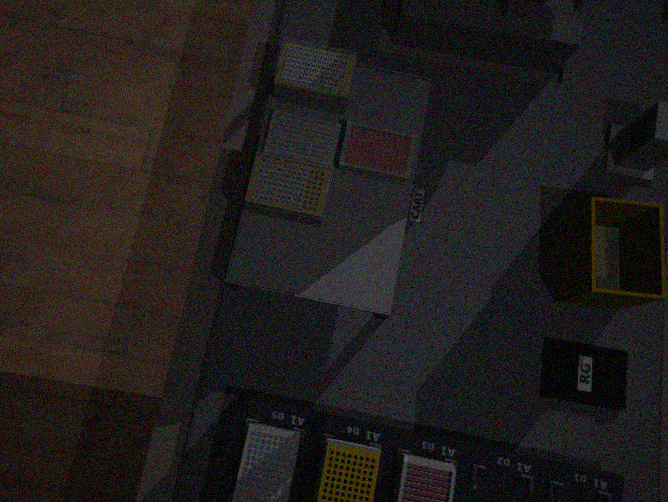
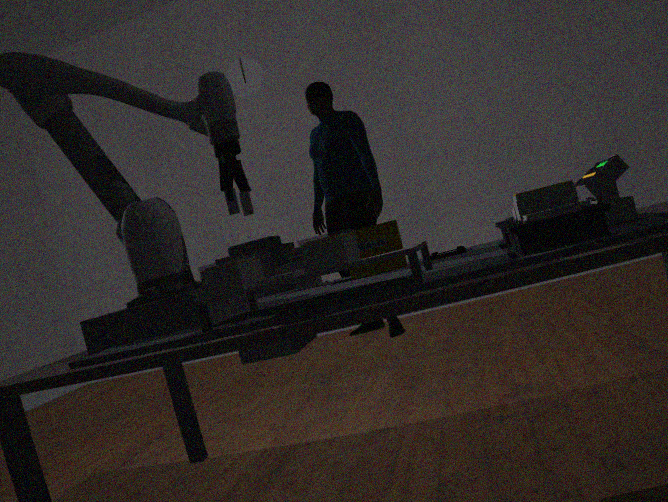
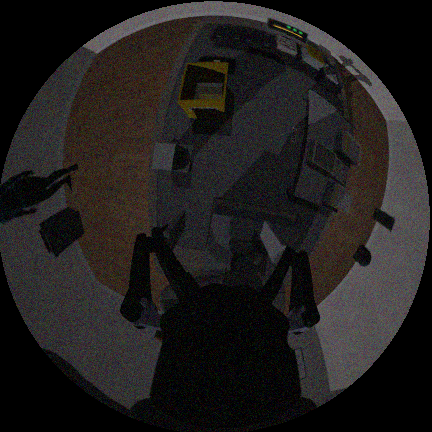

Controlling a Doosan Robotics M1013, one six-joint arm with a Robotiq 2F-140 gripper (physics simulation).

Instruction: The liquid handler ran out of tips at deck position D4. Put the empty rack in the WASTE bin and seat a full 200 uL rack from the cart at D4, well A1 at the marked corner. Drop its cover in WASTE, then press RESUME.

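Frame: origin at the arm's base, x ahead, y left, z up, level; centimetres.
Seen in the pictures: gripper, between the fingertips: (image 1: 620, 9) (image 2: 242, 214) (image 3: 224, 223); arm's base, origin of its link: (image 2: 169, 296) (image 3: 249, 257).
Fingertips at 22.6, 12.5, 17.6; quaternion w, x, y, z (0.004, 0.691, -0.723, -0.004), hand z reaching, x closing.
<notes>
Pixels of each thing's top centre, then the offset from my fingertips to it, as dx, dy, dz.
- cart, centre of its top: (image 1: 333, 175) (image 2: 317, 268) (image 3: 333, 151) +23.3, -41.3, -19.3
- grey-white rack, centre of its top: (image 1: 302, 137) (image 2: 283, 274) (image 3: 341, 171) +17.1, -47.4, -18.4
- yellow WASTE bin, centre of its top: (image 1: 627, 246) (image 2: 369, 226) (image 3: 203, 78) +33.9, +7.1, -12.4
- white rack, centre of its top: (image 1: 266, 470) (image 2: 554, 208) +72.9, -48.4, -18.9
- black RG box, centre of its top: (image 1: 586, 373) (image 2: 447, 250) (image 3: 215, 62) +54.1, +5.7, -24.5
- white-sided device, centre of its top: (image 3: 162, 155) (image 2: 299, 246) +11.2, +16.2, -12.9
The yellow rack (image 1: 349, 469) at D4 shows dark, empty holes. On the cart (image 1: 270, 248) (image 3: 309, 186) stand a yellow rack (image 1: 314, 70) filled with pale tips, a yellow rack (image 1: 288, 185) with some empty columns, a grey-white rack (image 1: 302, 132) and a red rack (image 1: 376, 149). A clear cover cannot be made out in the dark. The yellow WASTE bin (image 1: 592, 248) (image 2: 380, 238) (image 3: 205, 105) stands open. A panel with green and amber lights (image 2: 600, 164) (image 3: 287, 29) is at the far end; its RESUME label is unreadable. My gripper (image 2: 240, 207) (image 3: 224, 223) is open and empty, high above the table.
A white rack (image 1: 270, 464) sits at D5 and a red rack (image 1: 426, 480) at D3. A black RG box (image 1: 584, 373) stands between the deck and the bin. A white-sided device (image 3: 164, 156) is beyond the bin. A person (image 2: 345, 161) stands behind the table.
</notes>
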